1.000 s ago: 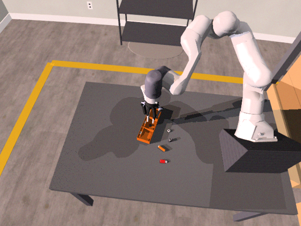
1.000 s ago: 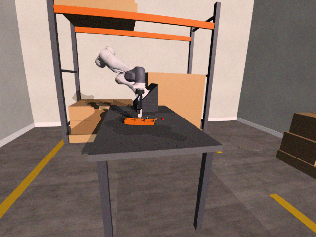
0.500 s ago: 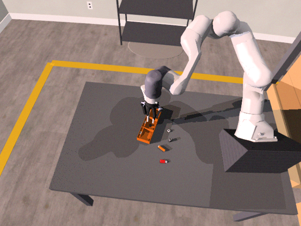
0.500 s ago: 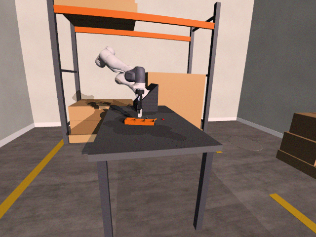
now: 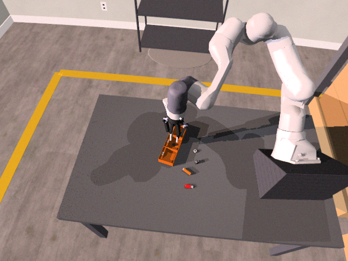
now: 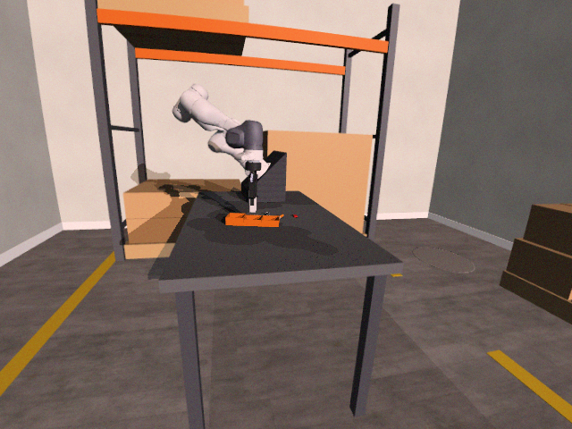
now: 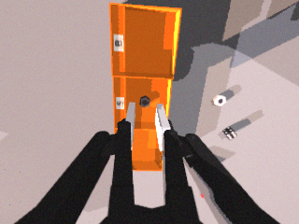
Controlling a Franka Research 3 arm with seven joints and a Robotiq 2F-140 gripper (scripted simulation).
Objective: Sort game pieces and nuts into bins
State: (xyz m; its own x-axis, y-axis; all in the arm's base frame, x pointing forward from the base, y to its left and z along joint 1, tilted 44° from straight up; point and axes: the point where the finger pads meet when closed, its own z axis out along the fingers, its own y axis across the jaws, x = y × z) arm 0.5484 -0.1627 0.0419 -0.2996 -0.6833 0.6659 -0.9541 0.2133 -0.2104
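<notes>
Now: the grey nut 120 mm behind my hand, 40 mm to the left of it and 90 mm below it. Also, from my hand: orange bin tray (10 mm ahead, 80 mm below); then black die (130 mm behind, 100 mm to the left, 90 mm below); then dark nut (80 mm below).
</notes>
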